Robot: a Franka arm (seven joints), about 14 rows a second.
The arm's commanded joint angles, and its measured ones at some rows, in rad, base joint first. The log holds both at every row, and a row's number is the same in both.
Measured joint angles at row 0: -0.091, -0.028, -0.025, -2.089, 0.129, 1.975, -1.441
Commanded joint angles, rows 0 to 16: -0.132, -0.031, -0.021, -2.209, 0.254, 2.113, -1.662; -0.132, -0.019, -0.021, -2.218, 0.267, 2.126, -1.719; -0.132, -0.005, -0.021, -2.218, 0.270, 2.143, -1.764; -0.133, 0.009, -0.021, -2.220, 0.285, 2.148, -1.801; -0.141, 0.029, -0.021, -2.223, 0.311, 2.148, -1.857; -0.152, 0.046, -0.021, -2.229, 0.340, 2.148, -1.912; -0.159, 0.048, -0.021, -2.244, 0.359, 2.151, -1.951; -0.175, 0.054, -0.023, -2.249, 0.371, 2.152, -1.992; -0.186, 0.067, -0.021, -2.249, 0.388, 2.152, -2.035; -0.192, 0.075, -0.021, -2.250, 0.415, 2.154, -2.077; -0.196, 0.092, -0.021, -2.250, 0.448, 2.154, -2.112; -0.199, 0.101, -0.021, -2.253, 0.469, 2.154, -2.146; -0.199, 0.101, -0.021, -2.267, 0.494, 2.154, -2.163; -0.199, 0.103, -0.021, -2.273, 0.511, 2.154, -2.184; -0.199, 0.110, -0.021, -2.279, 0.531, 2.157, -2.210; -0.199, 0.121, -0.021, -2.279, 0.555, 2.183, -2.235; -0.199, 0.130, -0.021, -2.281, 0.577, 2.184, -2.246
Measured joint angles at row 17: -0.190, 0.119, -0.027, -2.264, 0.523, 2.154, -2.191
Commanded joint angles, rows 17 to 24: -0.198, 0.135, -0.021, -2.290, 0.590, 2.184, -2.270; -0.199, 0.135, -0.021, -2.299, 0.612, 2.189, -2.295; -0.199, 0.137, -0.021, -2.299, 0.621, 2.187, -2.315; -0.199, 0.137, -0.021, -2.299, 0.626, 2.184, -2.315; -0.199, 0.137, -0.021, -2.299, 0.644, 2.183, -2.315; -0.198, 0.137, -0.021, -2.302, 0.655, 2.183, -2.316; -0.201, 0.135, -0.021, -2.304, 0.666, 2.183, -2.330; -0.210, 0.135, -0.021, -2.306, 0.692, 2.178, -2.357
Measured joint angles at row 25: -0.190, 0.143, -0.027, -2.287, 0.635, 2.170, -2.294
